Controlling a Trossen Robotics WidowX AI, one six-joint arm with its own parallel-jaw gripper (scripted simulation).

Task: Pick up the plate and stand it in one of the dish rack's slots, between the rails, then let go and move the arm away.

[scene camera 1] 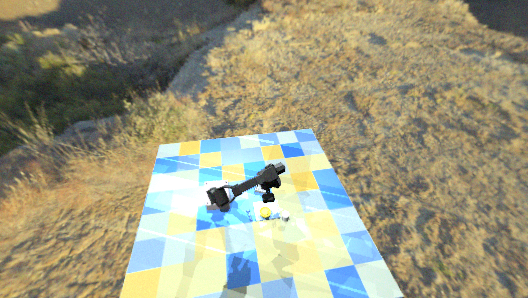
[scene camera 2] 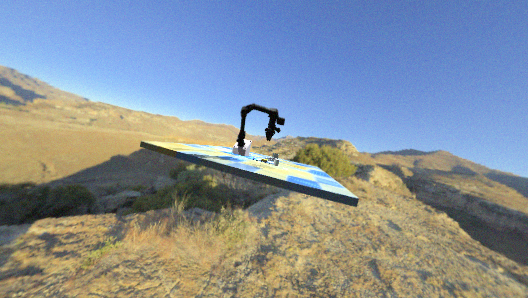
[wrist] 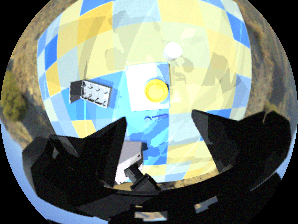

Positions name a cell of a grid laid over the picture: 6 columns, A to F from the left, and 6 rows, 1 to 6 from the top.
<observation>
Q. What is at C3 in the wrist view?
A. A dish rack.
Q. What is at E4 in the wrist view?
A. My gripper.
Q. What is my gripper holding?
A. Nothing.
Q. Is my gripper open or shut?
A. Open.
</observation>
